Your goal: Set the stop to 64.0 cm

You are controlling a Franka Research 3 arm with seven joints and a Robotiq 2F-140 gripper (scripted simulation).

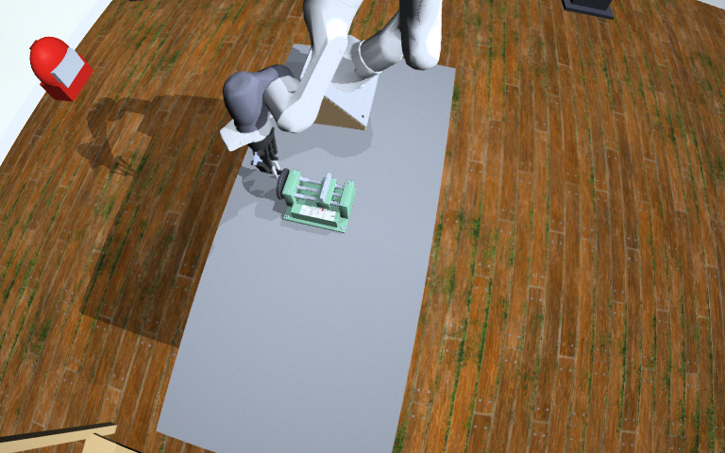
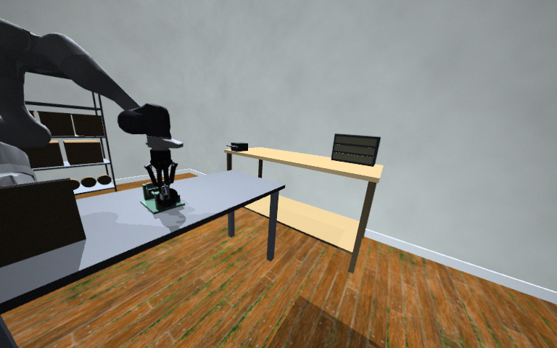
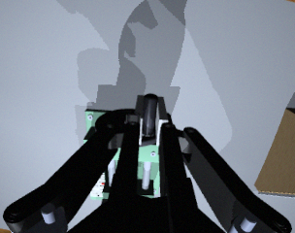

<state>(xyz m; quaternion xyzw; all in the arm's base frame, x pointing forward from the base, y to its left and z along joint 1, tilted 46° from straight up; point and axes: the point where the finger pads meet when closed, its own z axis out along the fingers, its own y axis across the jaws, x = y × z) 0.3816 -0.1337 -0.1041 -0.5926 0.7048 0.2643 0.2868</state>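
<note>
Right now the dark handwheel is 20 mm to the left of my hand, 20 mm below it and 10 mm ahead of it. Round my hand: stop carriage (170 mm to the left, 60 mm ahead, 30 mm below).
</note>
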